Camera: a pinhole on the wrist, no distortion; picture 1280 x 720 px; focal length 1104.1 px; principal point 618.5 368.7 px. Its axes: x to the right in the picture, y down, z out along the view. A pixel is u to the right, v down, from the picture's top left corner.
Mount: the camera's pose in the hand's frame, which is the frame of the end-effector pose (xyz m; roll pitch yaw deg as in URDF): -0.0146 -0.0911 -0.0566 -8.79 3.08 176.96
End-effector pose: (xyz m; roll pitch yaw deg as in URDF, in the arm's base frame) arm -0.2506 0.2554 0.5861 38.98 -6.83 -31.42
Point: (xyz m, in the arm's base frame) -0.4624 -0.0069 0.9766
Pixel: 530.7 37.5
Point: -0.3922 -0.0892 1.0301
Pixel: 332.4 39.8
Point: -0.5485 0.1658 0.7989
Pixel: 1046.5 50.3
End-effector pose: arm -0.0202 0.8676 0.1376 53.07 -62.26 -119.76
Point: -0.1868 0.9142 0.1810
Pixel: 98.5 321.3
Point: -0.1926 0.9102 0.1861
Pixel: 52.6 346.1
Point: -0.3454 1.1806 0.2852
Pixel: 347.0 273.7
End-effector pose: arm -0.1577 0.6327 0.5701 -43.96 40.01 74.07
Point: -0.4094 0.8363 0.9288
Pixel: 821.0 84.6
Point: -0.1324 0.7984 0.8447
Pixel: 661.8 608.0
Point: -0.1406 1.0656 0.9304
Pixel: 323.1 629.9
